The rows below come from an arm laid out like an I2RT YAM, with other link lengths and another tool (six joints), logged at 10 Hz.
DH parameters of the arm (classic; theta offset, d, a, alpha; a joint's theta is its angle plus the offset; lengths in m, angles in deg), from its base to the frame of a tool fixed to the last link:
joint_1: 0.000 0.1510 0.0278 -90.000
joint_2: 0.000 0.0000 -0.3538 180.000
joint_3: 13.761 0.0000 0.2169 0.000
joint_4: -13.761 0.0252 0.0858 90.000
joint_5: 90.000 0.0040 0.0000 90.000
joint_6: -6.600 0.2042 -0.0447 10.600
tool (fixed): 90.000 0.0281 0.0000 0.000
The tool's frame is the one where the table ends.
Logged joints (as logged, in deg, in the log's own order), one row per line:
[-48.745, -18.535, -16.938, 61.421, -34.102, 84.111]
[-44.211, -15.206, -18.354, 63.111, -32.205, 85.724]
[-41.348, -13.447, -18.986, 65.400, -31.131, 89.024]
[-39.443, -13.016, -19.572, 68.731, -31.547, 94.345]
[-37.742, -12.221, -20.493, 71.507, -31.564, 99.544]
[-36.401, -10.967, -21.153, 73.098, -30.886, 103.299]
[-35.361, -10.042, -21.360, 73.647, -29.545, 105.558]
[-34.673, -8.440, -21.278, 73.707, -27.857, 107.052]
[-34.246, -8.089, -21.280, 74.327, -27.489, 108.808]
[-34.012, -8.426, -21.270, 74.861, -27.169, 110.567]
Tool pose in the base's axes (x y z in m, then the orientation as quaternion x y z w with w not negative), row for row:
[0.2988, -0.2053, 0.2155, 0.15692, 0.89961, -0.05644, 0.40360]
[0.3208, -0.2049, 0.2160, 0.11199, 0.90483, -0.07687, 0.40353]
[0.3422, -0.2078, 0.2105, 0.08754, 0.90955, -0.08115, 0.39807]
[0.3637, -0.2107, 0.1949, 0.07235, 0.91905, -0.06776, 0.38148]
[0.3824, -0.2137, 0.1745, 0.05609, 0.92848, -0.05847, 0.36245]
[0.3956, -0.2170, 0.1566, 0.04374, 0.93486, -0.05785, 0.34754]
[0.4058, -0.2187, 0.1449, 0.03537, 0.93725, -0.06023, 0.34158]
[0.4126, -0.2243, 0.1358, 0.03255, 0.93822, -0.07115, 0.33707]
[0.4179, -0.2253, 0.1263, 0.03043, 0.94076, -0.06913, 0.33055]
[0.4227, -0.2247, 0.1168, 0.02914, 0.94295, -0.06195, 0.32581]
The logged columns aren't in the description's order. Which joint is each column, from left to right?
Columns, left to right: joint_1, joint_5, joint_6, joint_3, joint_4, joint_2.
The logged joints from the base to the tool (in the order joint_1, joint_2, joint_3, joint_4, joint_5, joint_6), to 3 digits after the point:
[-48.745, 84.111, 61.421, -34.102, -18.535, -16.938]
[-44.211, 85.724, 63.111, -32.205, -15.206, -18.354]
[-41.348, 89.024, 65.400, -31.131, -13.447, -18.986]
[-39.443, 94.345, 68.731, -31.547, -13.016, -19.572]
[-37.742, 99.544, 71.507, -31.564, -12.221, -20.493]
[-36.401, 103.299, 73.098, -30.886, -10.967, -21.153]
[-35.361, 105.558, 73.647, -29.545, -10.042, -21.360]
[-34.673, 107.052, 73.707, -27.857, -8.440, -21.278]
[-34.246, 108.808, 74.327, -27.489, -8.089, -21.280]
[-34.012, 110.567, 74.861, -27.169, -8.426, -21.270]

